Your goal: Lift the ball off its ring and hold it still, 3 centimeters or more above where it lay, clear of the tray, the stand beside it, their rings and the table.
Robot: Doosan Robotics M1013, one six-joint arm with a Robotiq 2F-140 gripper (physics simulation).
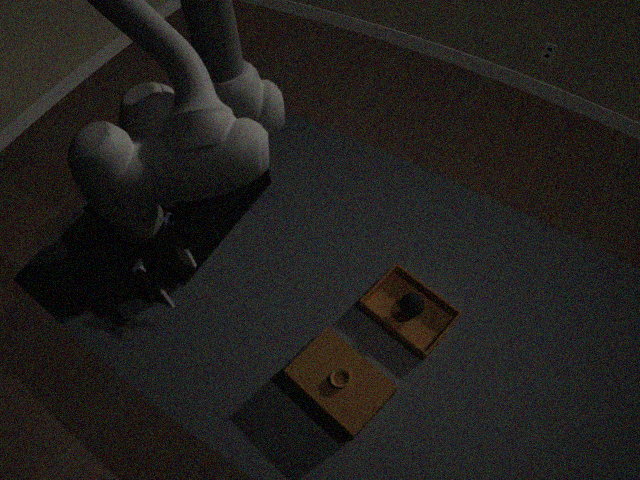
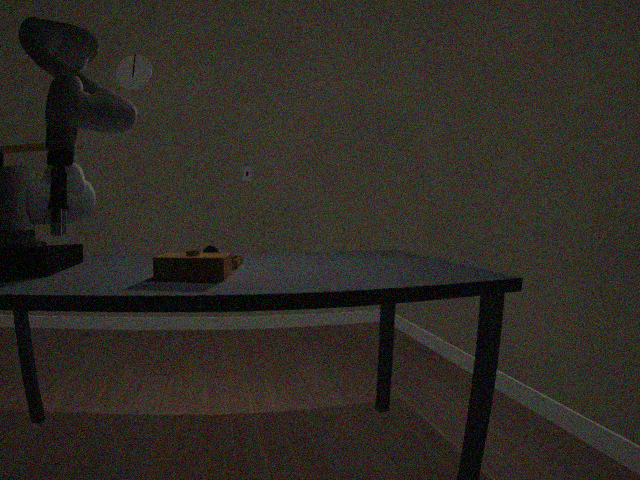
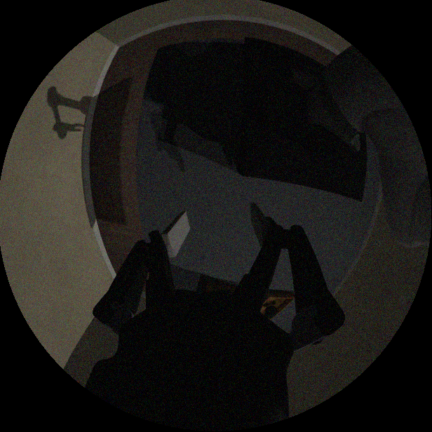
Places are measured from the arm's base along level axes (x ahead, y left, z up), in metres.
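Pixels of known places: gripper, fingertip midpoint: [image 1: 179, 284] [image 2: 59, 234]; arm's base, link origin: [image 2: 14, 247].
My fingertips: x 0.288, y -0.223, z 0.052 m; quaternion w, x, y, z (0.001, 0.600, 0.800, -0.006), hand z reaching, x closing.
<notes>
Ahead of a thing's pixels: the offset from my fingertips to its top centre. "spot": to the spot under its first point. Level surfaces: height alone.
The dark ball @(0.275 m left, 0.411 m ahead, 0.055 m down) [image 1: 411, 305] [image 2: 210, 249] [image 3: 270, 311] rests in the shallow orange-brown tray @(0.275 m left, 0.411 m ahead, 0.091 m down) [image 1: 391, 330] [image 2: 237, 262]; its ring is not discernible beneath it. The orange-brown stand [image 1: 361, 400] [image 2: 191, 269] is beside the tray, with a small pale ring @(spot: 0.033 m left, 0.373 m ahead, 0.051 m down) [image 1: 332, 381] [image 2: 192, 253] on top. My gripper [image 1: 178, 277] [image 2: 58, 227] [image 3: 218, 216] is open, its fingers well apart with nothing between them. It hangs above the table, away from the ball, on the robot-base side of the stand and tray.
The table @(0.120 m down) [image 1: 289, 248] [image 2: 330, 273] carries the tray and stand. A black base block [image 1: 222, 227] [image 2: 67, 254] lies under and behind the arm. The stand is taller than the tray, with a narrow gap between them. The lighting is dim.
</notes>
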